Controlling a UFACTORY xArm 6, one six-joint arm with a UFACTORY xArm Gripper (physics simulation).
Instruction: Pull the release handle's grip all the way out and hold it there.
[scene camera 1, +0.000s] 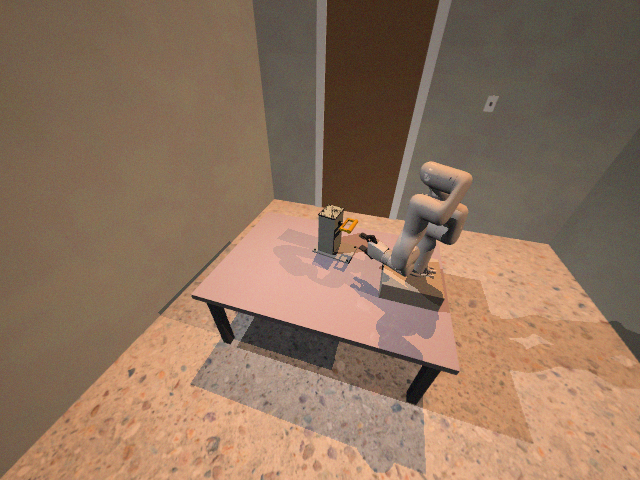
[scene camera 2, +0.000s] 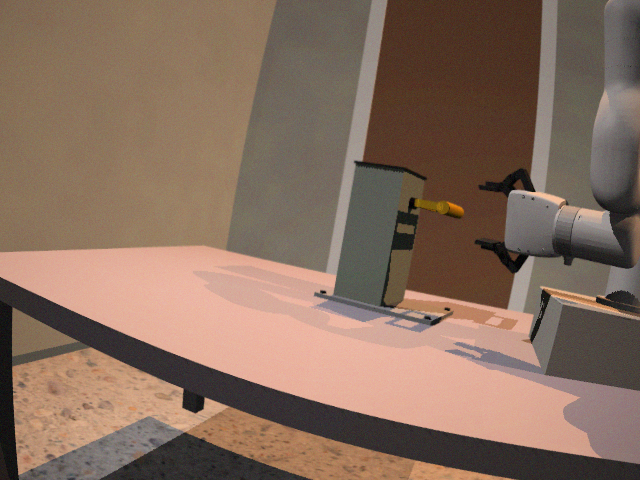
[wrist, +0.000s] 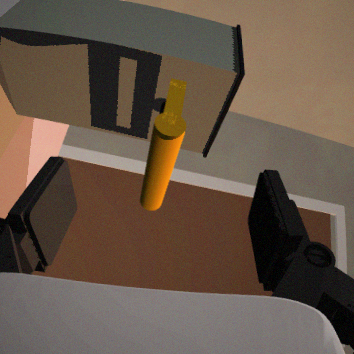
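The release handle's orange-yellow grip (scene camera 1: 354, 226) (scene camera 2: 452, 209) (wrist: 162, 167) is a bar on arms that stick out from the upper front of a grey-green upright housing (scene camera 1: 328, 233) (scene camera 2: 368, 232) (wrist: 130, 22). My gripper (scene camera 1: 358, 241) (scene camera 2: 478, 214) (wrist: 161, 188) is open and empty. It faces the housing, with one finger higher and one lower. In scene camera 2 the fingertips stand a short gap in front of the grip, whose height lies between the two fingers. In the wrist view the grip lies across the space between the fingers, farther out than they are.
The housing stands on a flat base frame (scene camera 2: 356, 303) with small bolts, on the pink table (scene camera 1: 258, 279) (scene camera 2: 206, 330). The arm's block-shaped pedestal (scene camera 1: 408, 295) (scene camera 2: 589, 341) stands on the same table, behind the gripper. A brown door (scene camera 1: 379, 103) (scene camera 2: 454, 103) and walls lie beyond.
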